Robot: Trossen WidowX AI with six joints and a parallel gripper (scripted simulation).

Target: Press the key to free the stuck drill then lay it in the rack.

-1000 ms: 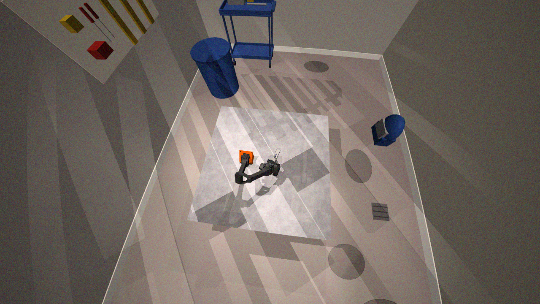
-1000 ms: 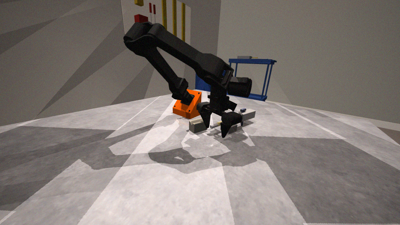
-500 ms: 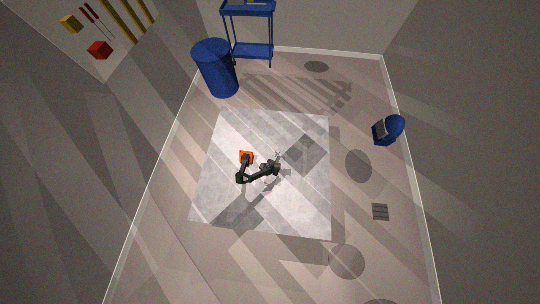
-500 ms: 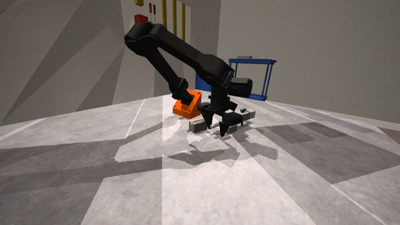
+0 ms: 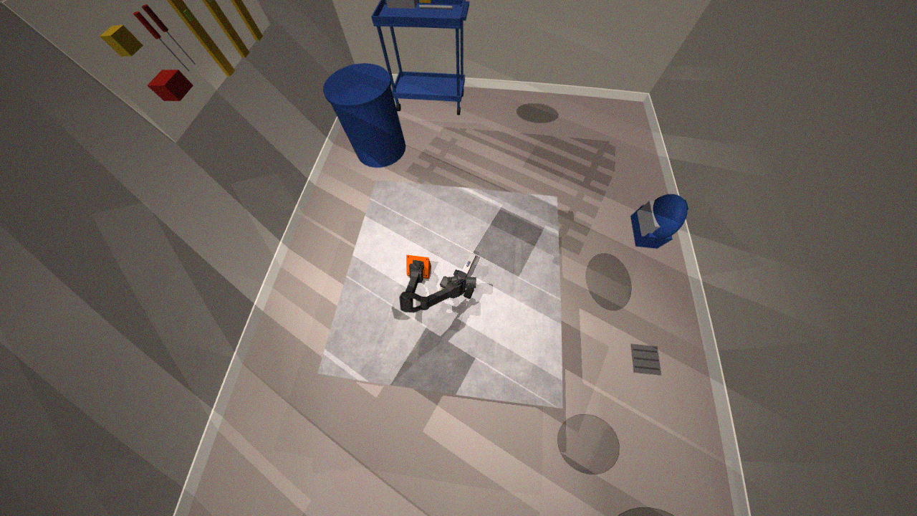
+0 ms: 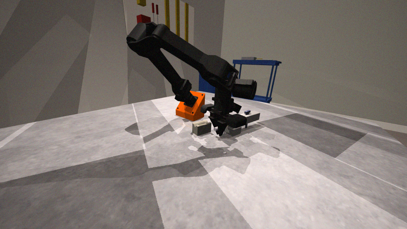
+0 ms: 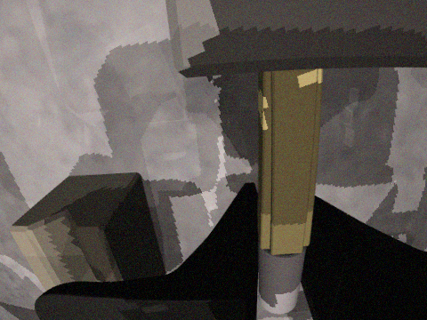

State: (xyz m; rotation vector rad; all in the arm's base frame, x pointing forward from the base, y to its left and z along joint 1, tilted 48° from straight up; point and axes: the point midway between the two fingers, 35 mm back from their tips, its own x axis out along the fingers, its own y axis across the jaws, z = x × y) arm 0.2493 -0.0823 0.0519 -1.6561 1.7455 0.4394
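The drill lies 4 cm to the left of my gripper tip, 3 cm above it and 1 cm ahead of it. The rest, counted from my gripper tip: blue key (16 cm to the left, 4 cm ahead, 4 cm above); then rack (8 cm behind, 1 cm to the right, 1 cm above).
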